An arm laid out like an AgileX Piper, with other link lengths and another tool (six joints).
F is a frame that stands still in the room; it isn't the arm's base.
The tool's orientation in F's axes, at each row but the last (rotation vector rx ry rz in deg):
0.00, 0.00, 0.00
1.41, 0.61, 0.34
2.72, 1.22, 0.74
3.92, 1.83, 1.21
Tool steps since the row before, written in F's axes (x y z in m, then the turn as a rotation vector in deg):
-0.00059, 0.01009, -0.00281, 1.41, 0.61, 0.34
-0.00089, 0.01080, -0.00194, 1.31, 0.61, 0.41
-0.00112, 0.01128, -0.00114, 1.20, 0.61, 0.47
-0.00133, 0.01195, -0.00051, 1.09, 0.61, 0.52
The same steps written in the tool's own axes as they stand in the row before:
-0.00059, 0.01009, -0.00281, 1.41, 0.61, 0.34
-0.00080, 0.01075, -0.00221, 1.31, 0.61, 0.41
-0.00094, 0.01123, -0.00170, 1.20, 0.62, 0.47
-0.00105, 0.01191, -0.00136, 1.09, 0.62, 0.51

